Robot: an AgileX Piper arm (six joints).
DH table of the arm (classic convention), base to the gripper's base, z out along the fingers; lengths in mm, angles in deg. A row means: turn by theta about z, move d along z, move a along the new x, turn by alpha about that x. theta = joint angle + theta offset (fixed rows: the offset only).
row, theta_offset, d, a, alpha
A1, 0, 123, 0, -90
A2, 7.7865, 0, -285.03, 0
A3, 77.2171, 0, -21.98, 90
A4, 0, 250.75, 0, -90
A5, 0, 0, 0, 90
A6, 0, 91, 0, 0
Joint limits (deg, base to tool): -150..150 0..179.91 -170..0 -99.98..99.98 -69.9..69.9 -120..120
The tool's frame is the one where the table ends.
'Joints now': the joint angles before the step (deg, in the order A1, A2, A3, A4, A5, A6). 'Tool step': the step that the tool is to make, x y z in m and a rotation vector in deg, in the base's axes. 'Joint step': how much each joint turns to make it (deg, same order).
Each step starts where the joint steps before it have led.
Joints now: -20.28, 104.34, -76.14, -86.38, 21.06, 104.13
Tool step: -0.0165, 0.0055, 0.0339, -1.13, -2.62, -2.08
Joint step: 0.41, -5.08, 0.00, 5.47, 2.62, -5.13
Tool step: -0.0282, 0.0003, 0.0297, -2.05, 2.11, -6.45
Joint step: 0.11, -5.30, -0.01, 8.32, 8.38, -10.28
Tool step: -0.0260, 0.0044, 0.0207, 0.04, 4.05, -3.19
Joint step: 0.00, -4.69, 0.02, 8.70, 6.32, -11.51
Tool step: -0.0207, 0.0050, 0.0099, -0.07, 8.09, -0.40
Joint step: 0.00, -3.27, -0.01, 7.57, 6.07, -13.71
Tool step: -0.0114, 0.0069, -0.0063, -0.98, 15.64, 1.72
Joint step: 1.25, -0.66, 0.22, 4.49, 8.81, -16.00
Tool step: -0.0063, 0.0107, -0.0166, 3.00, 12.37, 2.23
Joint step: 1.58, 0.10, 1.60, 4.80, 6.74, -10.45
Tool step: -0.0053, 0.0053, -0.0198, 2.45, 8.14, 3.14
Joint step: 0.33, 0.01, 3.27, 2.79, 1.66, -6.50
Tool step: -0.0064, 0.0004, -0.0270, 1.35, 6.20, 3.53
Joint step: -0.61, 0.12, 5.38, 0.55, -2.14, -3.92
